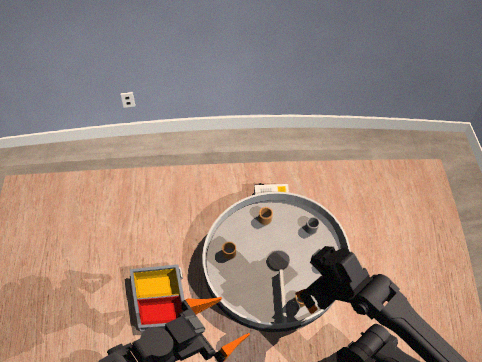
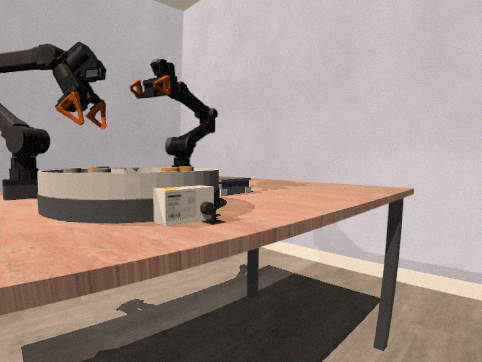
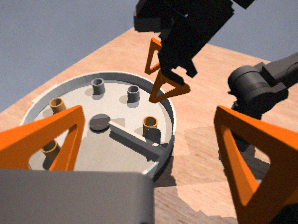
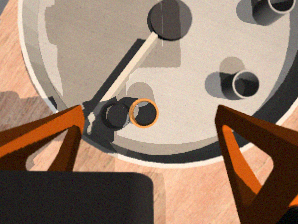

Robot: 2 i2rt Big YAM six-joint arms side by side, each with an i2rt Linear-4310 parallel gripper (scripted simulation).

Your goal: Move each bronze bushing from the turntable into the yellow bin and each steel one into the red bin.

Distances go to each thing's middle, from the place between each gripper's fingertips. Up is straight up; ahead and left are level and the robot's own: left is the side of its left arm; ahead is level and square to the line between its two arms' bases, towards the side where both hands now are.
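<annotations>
From my right hand (image 2: 94, 126), you'd find the yellow bin (image 1: 157, 283) 400 mm to the left, 120 mm ahead and 190 mm below. The red bin (image 1: 156, 310) is 390 mm to the left of that same right hand, 30 mm ahead and 190 mm below, while the turntable (image 1: 249, 283) is 140 mm ahead of it, 40 mm to the left and 150 mm below.
My left hand, now, is 18 cm to the right of the red bin, 12 cm short of it and 34 cm above it. Counted from my left hand, the yellow bin is 18 cm to the left, 21 cm ahead and 34 cm below, and the turntable is 17 cm to the right, 23 cm ahead and 31 cm below.
</annotations>
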